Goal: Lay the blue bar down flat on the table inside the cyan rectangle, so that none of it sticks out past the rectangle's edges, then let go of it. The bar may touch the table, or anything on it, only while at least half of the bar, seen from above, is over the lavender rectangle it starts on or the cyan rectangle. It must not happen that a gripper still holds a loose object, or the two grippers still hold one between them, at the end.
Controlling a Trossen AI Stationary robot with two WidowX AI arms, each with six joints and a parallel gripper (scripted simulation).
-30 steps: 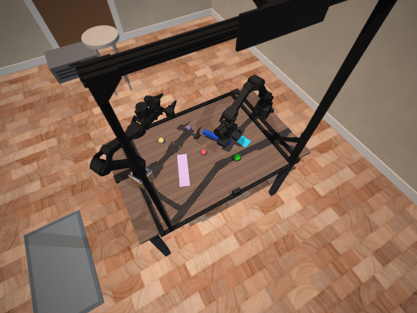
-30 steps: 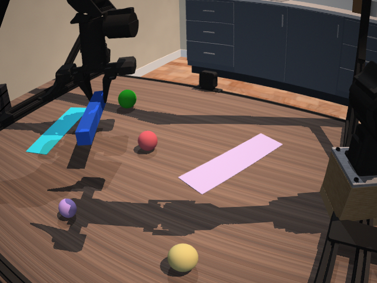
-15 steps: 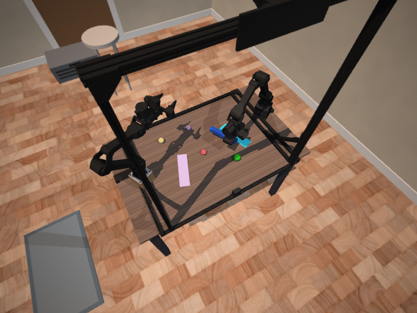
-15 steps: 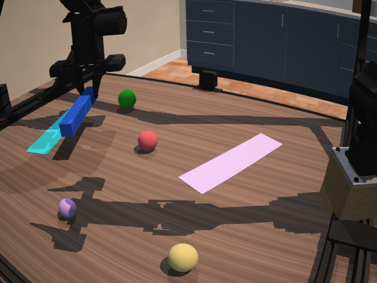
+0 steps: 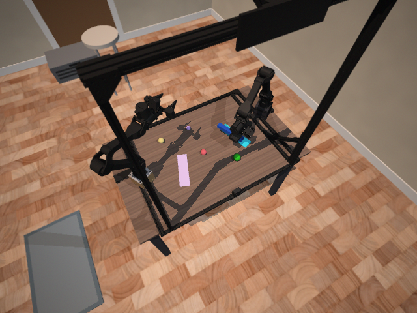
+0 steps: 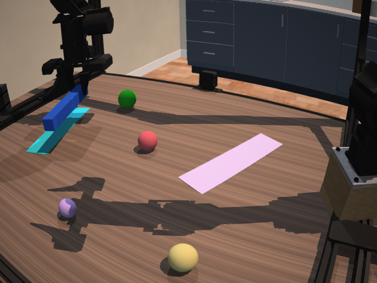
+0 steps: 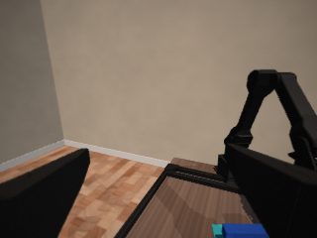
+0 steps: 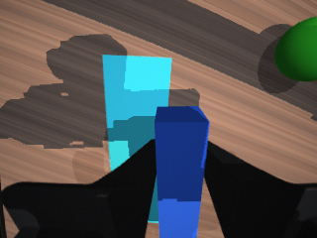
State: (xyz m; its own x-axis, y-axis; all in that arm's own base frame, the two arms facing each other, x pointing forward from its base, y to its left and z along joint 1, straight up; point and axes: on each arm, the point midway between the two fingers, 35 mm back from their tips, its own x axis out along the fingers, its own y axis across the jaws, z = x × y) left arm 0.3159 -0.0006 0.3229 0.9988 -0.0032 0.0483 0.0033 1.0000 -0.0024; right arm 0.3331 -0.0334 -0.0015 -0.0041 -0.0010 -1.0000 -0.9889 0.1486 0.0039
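The blue bar is 70 mm ahead of my right hand, 20 mm to the left of it and 30 mm below it. From my right hand the other things lie so: cyan rectangle: 70 mm ahead, 30 mm to the right, 100 mm below; green ball: 90 mm behind, 90 mm to the left, 70 mm below; red ball: 70 mm ahead, 240 mm to the left, 80 mm below.
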